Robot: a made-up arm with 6 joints.
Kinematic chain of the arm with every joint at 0, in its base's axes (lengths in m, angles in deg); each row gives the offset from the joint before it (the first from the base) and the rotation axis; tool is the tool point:
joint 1: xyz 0 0 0.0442 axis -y
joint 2: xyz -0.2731 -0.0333 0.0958 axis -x
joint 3: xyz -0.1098 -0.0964 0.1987 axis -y
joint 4: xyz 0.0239 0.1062 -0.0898 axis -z
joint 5: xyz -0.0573 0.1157 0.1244 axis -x
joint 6: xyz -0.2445 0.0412 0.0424 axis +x
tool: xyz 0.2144 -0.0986 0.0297
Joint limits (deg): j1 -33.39..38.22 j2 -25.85..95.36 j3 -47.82..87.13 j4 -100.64..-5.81 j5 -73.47..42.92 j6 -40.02..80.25
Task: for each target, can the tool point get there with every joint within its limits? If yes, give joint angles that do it. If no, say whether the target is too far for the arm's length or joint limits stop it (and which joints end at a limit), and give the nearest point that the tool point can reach.
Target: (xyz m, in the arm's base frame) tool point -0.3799 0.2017 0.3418
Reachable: yes | joints -22.97 85.67 -5.31 -50.07 18.76 53.33
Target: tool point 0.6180 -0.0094 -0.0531
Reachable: no: joint limits stop it (at a limit: joint 1, joint 3, joint 4, joint 6) | nearest point -0.0312 0.0065 0.5044 | short by 0.856 m
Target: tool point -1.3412 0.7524 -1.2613
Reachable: no: too far | nearest point -0.4848 0.2484 -0.3042 | short by 1.380 m
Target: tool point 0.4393 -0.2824 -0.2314
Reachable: no: joint limits stop it (at a limit: joint 1, joint 2, joint 3, joint 4, joint 6) | nearest point -0.2621 0.0729 -0.2423 | short by 0.786 m
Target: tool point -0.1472 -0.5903 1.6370
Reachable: no: too far | nearest point -0.1627 -0.2010 0.7029 | short by 1.012 m
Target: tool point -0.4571 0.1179 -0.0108
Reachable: yes | joints 22.87 83.90 72.23 -25.40 -55.19 -9.65
